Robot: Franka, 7 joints.
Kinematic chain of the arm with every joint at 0, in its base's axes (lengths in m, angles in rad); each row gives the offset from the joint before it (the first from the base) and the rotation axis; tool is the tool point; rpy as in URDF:
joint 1: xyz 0 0 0.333 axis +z
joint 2: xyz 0 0 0 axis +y
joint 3: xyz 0 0 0.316 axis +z
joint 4: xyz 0.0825 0 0 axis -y
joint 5: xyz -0.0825 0 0.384 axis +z
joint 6: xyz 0 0 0 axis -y
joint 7: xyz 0.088 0 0 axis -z
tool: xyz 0 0 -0.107 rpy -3.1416 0 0
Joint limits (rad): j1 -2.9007..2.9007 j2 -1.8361..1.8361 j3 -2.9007..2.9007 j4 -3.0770..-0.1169 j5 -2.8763..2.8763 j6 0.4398..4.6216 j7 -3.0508..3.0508
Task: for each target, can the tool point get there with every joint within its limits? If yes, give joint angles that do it. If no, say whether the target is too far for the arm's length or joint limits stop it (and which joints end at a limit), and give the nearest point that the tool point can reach.
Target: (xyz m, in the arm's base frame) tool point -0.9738 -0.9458 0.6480
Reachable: no: too far | nearest point -0.5995 -0.5822 0.5269 | short by 0.536 m
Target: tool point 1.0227 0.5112 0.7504
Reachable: no: too far | nearest point 0.7208 0.3603 0.6272 | short by 0.359 m
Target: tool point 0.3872 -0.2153 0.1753
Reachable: yes | joints 1.7270 -0.6247 -2.1569 -2.6248 0.5601 3.6412 2.2914
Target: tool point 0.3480 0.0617 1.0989
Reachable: yes | joints 2.2911 -0.5388 -0.9159 -0.7638 2.0138 2.4302 -0.7264
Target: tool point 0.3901 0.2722 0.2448
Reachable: yes | joints -0.6430 0.7594 1.4369 -2.3417 1.6760 3.3420 2.4595
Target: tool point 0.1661 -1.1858 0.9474
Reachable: no: too far | nearest point 0.1059 -0.7559 0.7247 | short by 0.488 m
